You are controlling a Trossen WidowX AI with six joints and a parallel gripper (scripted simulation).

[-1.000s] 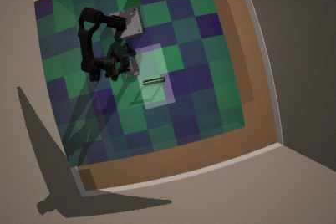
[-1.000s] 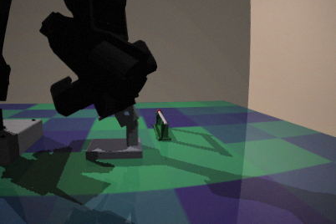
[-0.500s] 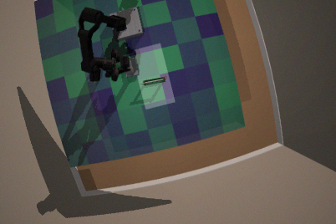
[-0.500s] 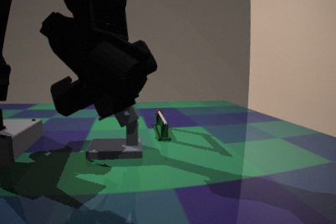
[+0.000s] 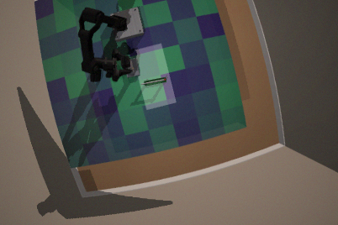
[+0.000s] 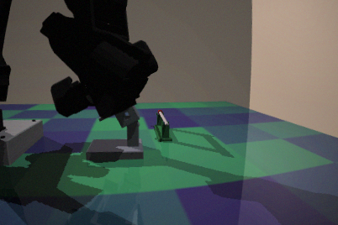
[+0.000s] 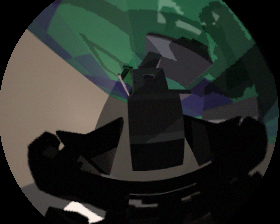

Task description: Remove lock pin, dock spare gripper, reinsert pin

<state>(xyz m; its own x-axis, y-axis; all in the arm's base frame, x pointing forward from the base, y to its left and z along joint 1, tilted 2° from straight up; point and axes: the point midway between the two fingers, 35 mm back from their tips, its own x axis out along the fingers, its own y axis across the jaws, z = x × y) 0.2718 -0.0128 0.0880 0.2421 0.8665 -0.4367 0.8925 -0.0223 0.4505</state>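
Now: gripper tip 1 cm to the left of the spare gripper. Round my gripper tip: grey mount 1 cm ahead, 1 cm to the right, 7 cm below; then small green bracket 11 cm ahead, 11 cm to the left, 10 cm below.
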